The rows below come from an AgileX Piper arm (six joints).
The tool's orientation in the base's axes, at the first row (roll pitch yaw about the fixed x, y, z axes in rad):
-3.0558 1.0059 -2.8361
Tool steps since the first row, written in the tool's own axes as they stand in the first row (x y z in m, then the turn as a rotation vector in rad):
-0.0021 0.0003 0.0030 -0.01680 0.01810 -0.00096
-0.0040 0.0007 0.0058 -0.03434 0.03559 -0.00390
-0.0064 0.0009 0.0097 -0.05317 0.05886 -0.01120
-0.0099 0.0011 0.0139 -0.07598 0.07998 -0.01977
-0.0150 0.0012 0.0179 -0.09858 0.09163 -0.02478
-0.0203 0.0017 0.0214 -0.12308 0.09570 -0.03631
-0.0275 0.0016 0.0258 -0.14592 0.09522 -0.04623
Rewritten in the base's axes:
0.0035 0.0011 0.0002 0.00361 0.02013 0.01387
0.0067 0.0023 0.0003 0.00609 0.03945 0.02945
0.0111 0.0036 0.0002 0.00429 0.06385 0.04818
0.0163 0.0050 0.0009 0.00397 0.08658 0.07105
0.0222 0.0066 0.0031 0.00867 0.10069 0.09228
0.0277 0.0086 0.0057 0.01069 0.10661 0.11894
0.0350 0.0104 0.0094 0.01424 0.10812 0.14354

